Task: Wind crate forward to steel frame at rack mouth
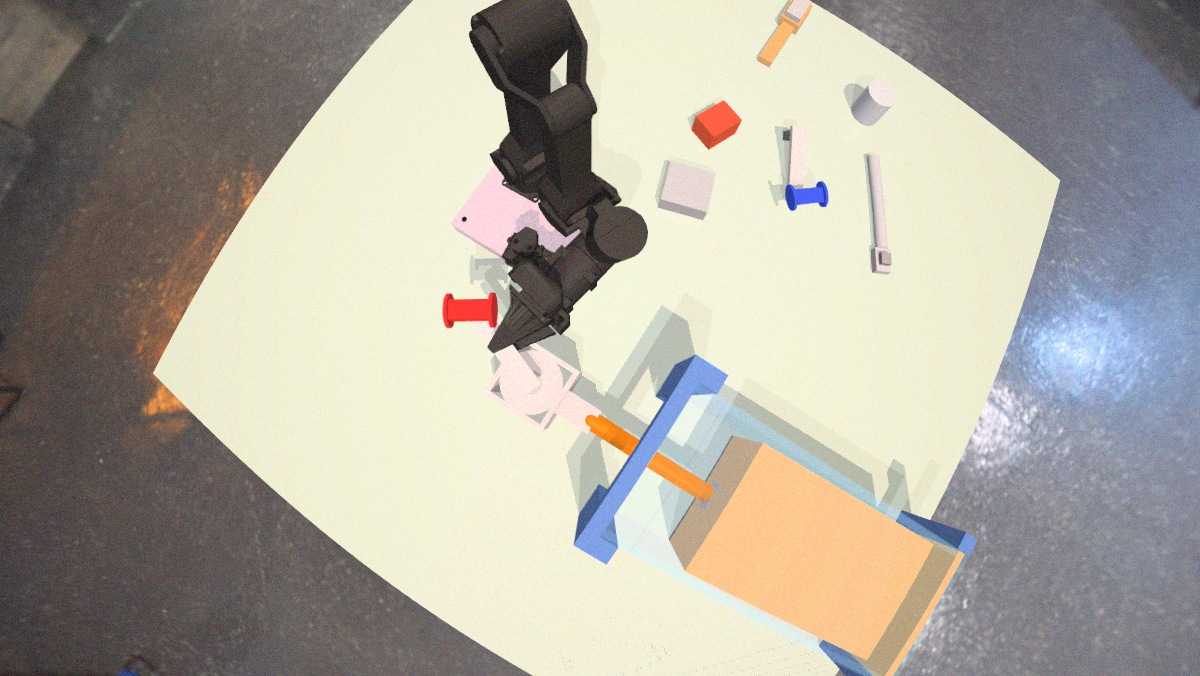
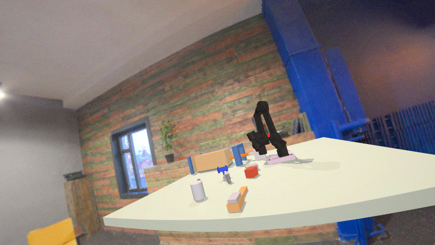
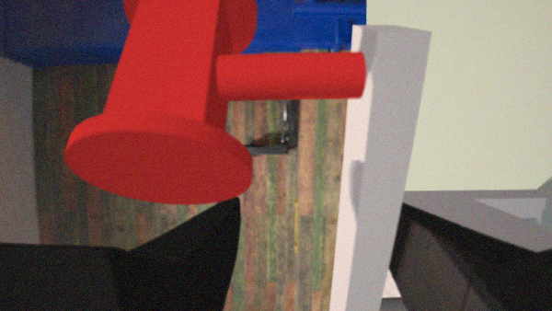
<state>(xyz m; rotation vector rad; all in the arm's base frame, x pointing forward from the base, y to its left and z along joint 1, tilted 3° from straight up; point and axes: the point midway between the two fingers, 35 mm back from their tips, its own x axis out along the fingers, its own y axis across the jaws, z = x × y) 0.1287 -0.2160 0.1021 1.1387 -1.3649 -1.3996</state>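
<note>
Right now the crank handle with red knob is 1 cm to the left of my gripper tip, 1 cm below it and 1 cm behind it. From my gripper tip the other things lie so: grey block (35 cm to the left, 12 cm below, 9 cm ahead); blue steel frame (21 cm ahead, 3 cm below, 1 cm to the right); grey winch (10 cm below, 4 cm ahead, 2 cm to the right).
</note>
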